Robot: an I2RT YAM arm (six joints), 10 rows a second.
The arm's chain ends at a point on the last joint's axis. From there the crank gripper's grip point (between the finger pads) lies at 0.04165 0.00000 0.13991 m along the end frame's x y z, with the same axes.
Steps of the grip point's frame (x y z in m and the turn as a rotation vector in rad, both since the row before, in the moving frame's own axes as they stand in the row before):
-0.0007 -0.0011 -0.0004 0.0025 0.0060 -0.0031
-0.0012 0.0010 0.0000 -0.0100 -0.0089 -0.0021
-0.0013 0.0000 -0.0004 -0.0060 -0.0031 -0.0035
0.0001 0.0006 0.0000 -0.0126 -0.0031 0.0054
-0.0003 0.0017 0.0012 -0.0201 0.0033 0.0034
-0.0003 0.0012 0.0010 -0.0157 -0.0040 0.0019
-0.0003 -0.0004 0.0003 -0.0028 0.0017 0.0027
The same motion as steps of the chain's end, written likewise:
-0.0015 -0.0006 -0.0001 0.0025 0.0060 -0.0031
0.0000 -0.0003 -0.0004 -0.0100 -0.0089 -0.0021
-0.0009 -0.0007 -0.0005 -0.0060 -0.0031 -0.0035
0.0005 -0.0014 -0.0001 -0.0126 -0.0031 0.0054
-0.0008 -0.0013 0.0014 -0.0201 0.0033 0.0034
0.0003 -0.0011 0.0009 -0.0157 -0.0040 0.0019
-0.0005 -0.0009 0.0004 -0.0028 0.0017 0.0027

